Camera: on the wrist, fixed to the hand. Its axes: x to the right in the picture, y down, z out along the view.
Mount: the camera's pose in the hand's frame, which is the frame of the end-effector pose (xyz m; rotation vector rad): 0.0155 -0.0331 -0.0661 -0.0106 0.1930 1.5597
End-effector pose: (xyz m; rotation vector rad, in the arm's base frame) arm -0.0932 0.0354 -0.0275 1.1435 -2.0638 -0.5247
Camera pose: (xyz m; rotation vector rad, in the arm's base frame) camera -0.0308 0.0041 0.0014 -0.5697 -2.0713 0.3438
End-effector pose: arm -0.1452 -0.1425 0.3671 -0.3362 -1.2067 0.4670
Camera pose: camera -0.0729 -0.1631 0.3743 -1.2988 -0.5410 1.7001
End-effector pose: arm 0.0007 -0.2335 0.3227 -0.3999 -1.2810 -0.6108
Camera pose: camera 0.0330 -0.3017 0.3192 -1.1246 -0.4756 0.6603
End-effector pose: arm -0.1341 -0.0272 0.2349 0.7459 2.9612 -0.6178
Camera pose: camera -0.1584 -0.0216 0.3062 2.5729 1.5245 -0.3185
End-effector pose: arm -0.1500 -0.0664 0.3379 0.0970 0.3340 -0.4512
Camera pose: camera -0.1710 -0.0915 0.2698 0.3497 0.3562 1.1100
